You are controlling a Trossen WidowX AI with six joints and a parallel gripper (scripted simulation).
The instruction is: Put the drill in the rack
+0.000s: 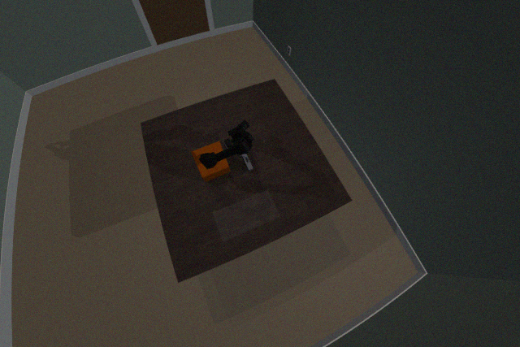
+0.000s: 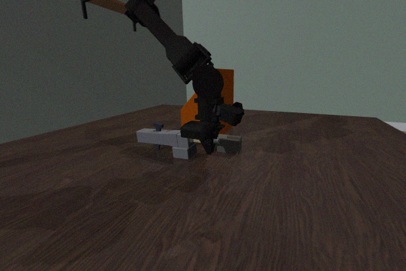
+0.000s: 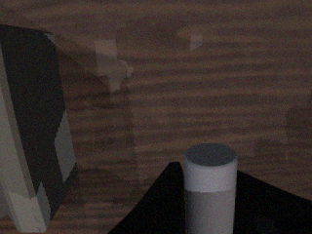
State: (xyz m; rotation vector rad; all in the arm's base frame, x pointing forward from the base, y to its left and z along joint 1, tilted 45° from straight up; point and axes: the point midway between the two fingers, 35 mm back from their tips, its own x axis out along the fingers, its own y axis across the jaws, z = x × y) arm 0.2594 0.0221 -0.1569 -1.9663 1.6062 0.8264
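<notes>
The drill lies 1 cm ahead of my gripper tip, 4 cm to the right of it and 3 cm above it. Round my gripper tip: rack 8 cm behind, 1 cm to the left; dark key 3 cm ahead, 16 cm to the right, 3 cm above; grey housing 2 cm ahead, 14 cm to the right, 2 cm above.
</notes>
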